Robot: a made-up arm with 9 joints. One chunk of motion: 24 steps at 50 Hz.
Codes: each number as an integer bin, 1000 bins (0 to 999) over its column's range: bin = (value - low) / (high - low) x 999, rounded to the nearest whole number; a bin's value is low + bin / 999 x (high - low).
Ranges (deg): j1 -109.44..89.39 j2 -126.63..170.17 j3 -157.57..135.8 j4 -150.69..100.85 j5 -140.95..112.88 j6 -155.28..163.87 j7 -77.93..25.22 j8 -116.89..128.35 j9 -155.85..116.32
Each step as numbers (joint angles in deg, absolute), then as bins.
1 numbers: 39.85 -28.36 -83.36 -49.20 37.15 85.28 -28.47 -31.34 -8.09
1 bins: 750 331 253 403 701 753 479 348 542
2 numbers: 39.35 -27.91 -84.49 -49.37 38.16 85.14 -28.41 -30.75 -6.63
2 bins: 748 332 249 402 705 753 480 351 548
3 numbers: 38.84 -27.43 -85.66 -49.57 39.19 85.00 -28.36 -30.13 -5.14
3 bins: 745 334 245 402 709 752 480 353 553
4 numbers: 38.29 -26.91 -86.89 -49.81 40.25 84.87 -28.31 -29.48 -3.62
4 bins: 742 336 241 401 713 752 481 356 559
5 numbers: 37.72 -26.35 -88.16 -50.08 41.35 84.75 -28.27 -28.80 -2.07
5 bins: 739 338 236 400 717 751 481 359 564
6 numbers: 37.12 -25.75 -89.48 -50.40 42.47 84.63 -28.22 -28.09 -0.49
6 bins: 736 340 232 398 722 751 481 362 570
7 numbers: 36.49 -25.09 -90.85 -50.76 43.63 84.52 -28.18 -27.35 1.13
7 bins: 733 342 227 397 726 751 482 365 576
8 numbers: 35.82 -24.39 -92.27 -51.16 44.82 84.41 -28.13 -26.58 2.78
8 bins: 730 344 222 395 731 750 482 368 582
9 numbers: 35.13 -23.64 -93.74 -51.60 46.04 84.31 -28.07 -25.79 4.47
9 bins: 726 347 217 394 736 750 483 371 588
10 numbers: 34.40 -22.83 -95.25 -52.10 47.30 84.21 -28.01 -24.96 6.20
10 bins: 723 349 212 392 741 750 483 374 595
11 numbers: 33.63 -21.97 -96.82 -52.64 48.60 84.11 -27.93 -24.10 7.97
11 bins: 719 352 207 389 746 749 484 378 601
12 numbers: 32.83 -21.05 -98.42 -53.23 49.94 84.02 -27.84 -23.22 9.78
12 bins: 715 355 201 387 751 749 485 382 608
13 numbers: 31.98 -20.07 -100.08 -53.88 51.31 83.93 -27.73 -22.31 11.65
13 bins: 711 359 196 384 757 749 486 385 615
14 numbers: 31.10 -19.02 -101.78 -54.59 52.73 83.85 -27.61 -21.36 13.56
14 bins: 706 362 190 382 762 749 487 389 622
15 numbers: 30.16 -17.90 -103.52 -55.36 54.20 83.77 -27.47 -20.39 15.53
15 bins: 701 366 184 379 768 748 489 393 629
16 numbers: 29.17 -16.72 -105.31 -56.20 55.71 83.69 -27.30 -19.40 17.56
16 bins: 696 370 178 375 774 748 490 397 637
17 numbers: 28.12 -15.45 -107.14 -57.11 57.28 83.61 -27.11 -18.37 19.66
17 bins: 691 374 172 372 780 748 492 401 644
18 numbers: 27.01 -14.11 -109.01 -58.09 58.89 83.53 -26.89 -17.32 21.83
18 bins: 686 379 165 368 787 748 494 406 652
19 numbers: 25.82 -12.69 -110.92 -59.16 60.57 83.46 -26.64 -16.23 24.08
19 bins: 680 384 159 364 793 747 497 410 660
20 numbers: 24.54 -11.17 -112.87 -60.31 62.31 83.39 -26.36 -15.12 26.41
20 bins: 673 389 152 359 800 747 499 415 669
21 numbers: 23.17 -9.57 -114.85 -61.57 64.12 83.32 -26.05 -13.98 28.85
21 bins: 666 394 145 354 807 747 502 419 678
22 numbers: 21.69 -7.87 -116.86 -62.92 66.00 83.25 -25.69 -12.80 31.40
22 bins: 659 400 139 349 814 747 506 424 687
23 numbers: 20.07 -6.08 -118.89 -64.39 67.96 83.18 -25.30 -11.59 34.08
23 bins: 651 406 132 343 822 746 510 429 697
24 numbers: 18.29 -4.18 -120.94 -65.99 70.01 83.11 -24.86 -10.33 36.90
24 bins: 642 412 125 336 830 746 514 434 707
